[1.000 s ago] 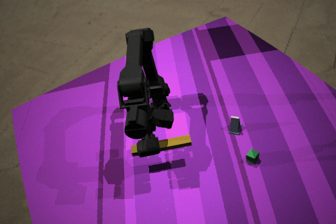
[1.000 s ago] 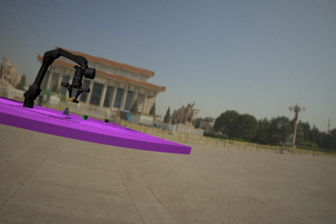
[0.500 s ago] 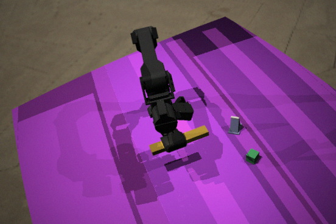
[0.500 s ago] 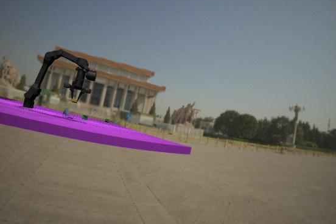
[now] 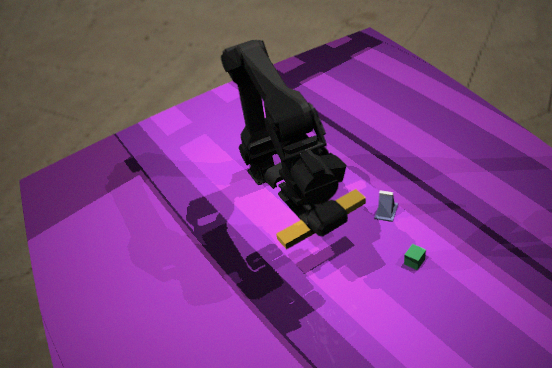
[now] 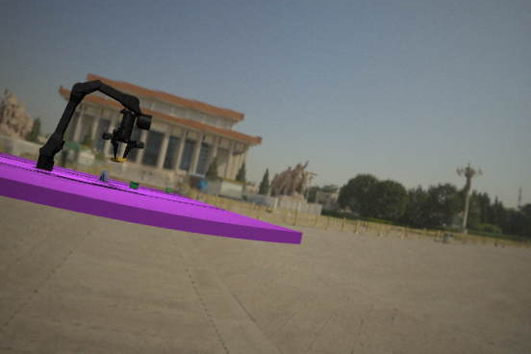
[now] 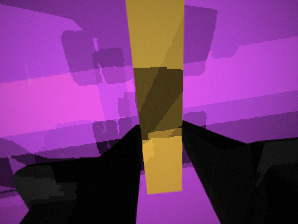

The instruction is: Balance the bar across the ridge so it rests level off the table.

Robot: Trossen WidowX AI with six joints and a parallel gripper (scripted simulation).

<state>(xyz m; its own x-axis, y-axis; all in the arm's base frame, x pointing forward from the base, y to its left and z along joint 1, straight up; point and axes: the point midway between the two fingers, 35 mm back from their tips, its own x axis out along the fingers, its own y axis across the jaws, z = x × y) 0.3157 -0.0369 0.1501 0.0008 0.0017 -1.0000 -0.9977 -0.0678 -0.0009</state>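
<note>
My gripper tip is 30 mm to the right of the yellow bar. The rest, counted from my gripper tip: small green cube 170 mm to the left, 120 mm ahead, 100 mm below.
</note>
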